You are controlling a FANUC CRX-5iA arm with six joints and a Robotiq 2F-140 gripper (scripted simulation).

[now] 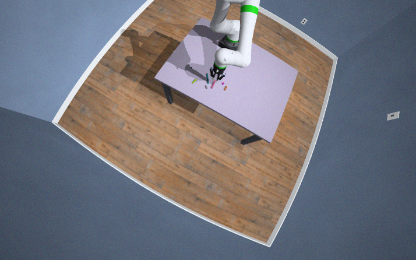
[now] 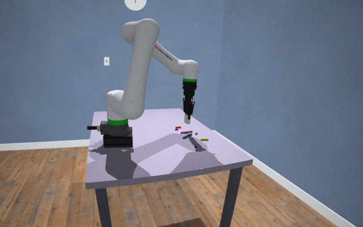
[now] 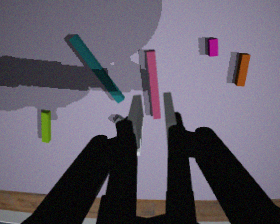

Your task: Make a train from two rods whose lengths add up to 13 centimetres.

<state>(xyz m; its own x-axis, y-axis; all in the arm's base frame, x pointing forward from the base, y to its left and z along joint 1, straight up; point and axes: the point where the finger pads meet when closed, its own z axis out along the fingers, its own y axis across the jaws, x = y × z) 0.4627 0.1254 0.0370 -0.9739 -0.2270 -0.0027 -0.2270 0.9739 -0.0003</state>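
Now: the pink rod 10 cm below my hand. From my hand the other things lie so: grey rod: 10 cm below, 6 cm ahead, 3 cm to the right; magenta rod: 10 cm below, 6 cm to the left, 6 cm behind; turquoise rod: 10 cm below, 7 cm to the right, 1 cm behind.
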